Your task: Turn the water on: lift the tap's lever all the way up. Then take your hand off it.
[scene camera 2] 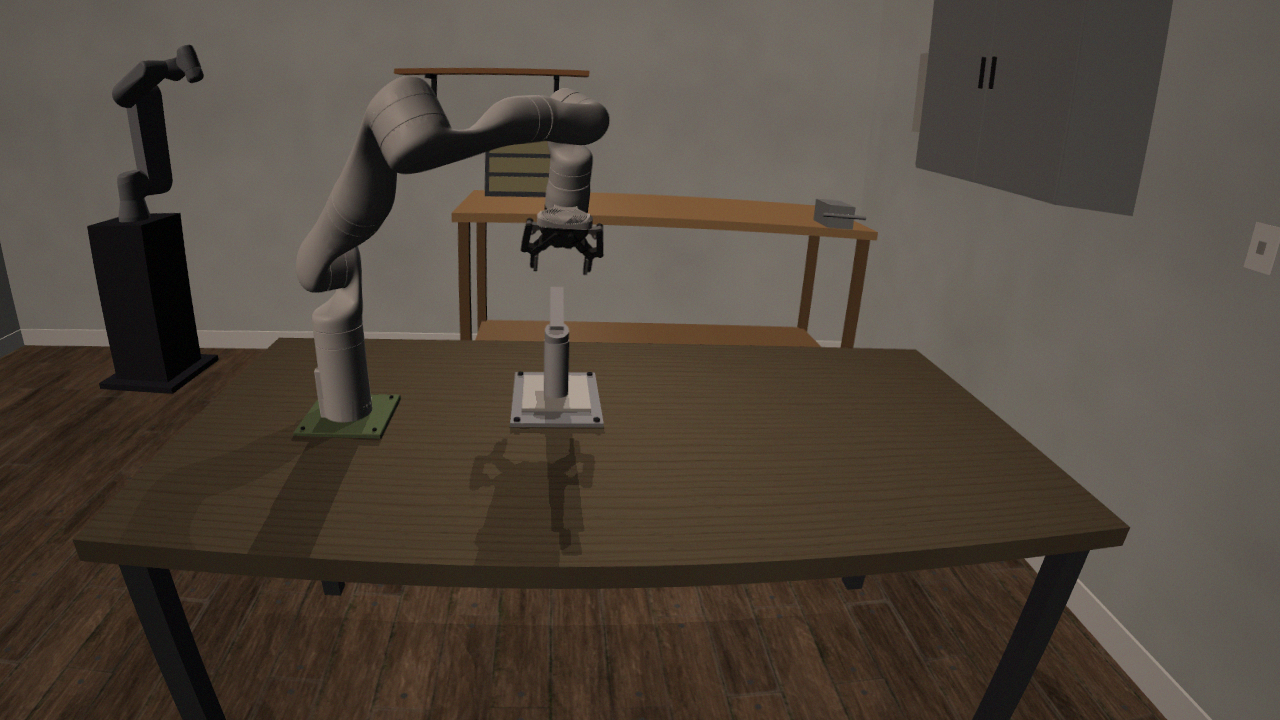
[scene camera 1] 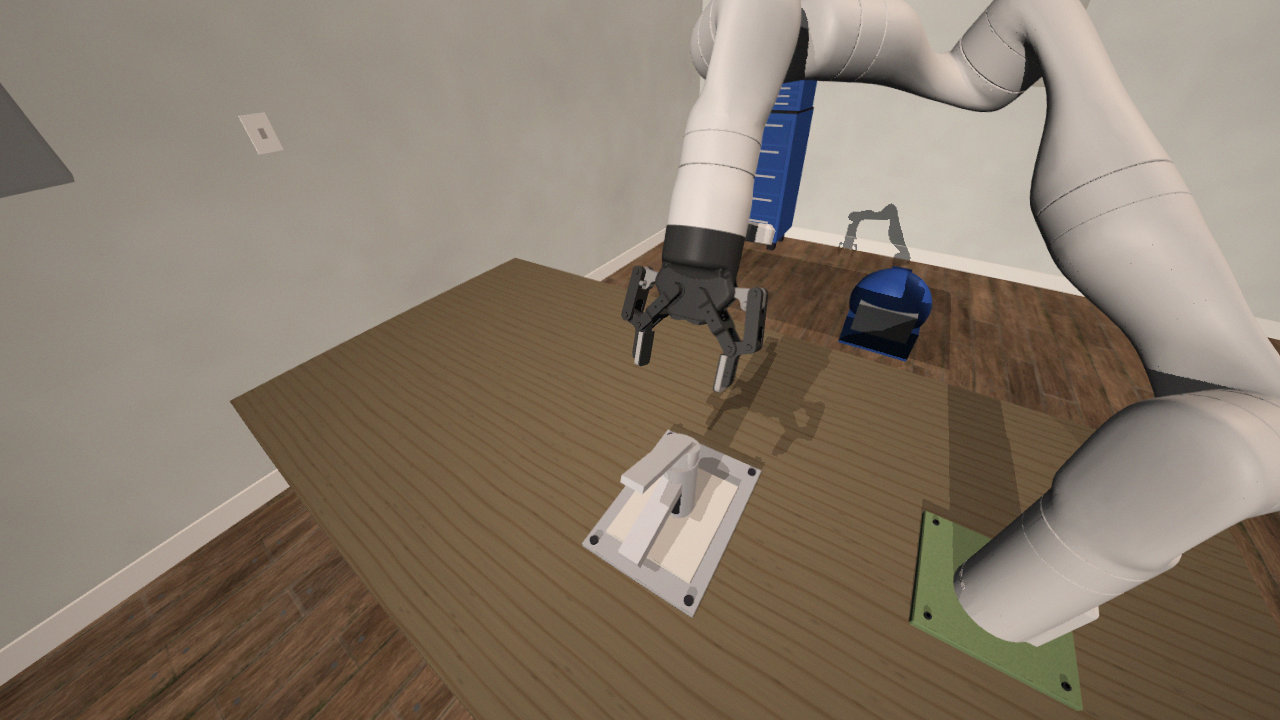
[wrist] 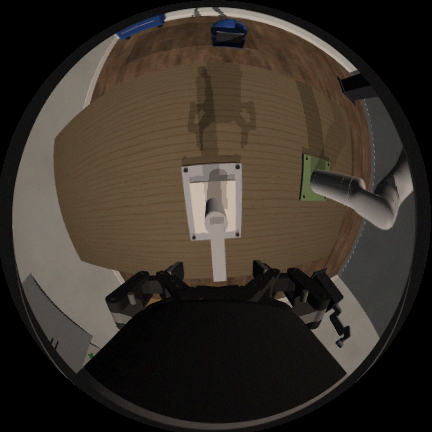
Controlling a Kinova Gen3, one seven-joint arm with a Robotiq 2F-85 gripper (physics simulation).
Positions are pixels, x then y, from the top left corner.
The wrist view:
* my gripper: 217,269
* flat lever: 215,222
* grey base plate: 215,171
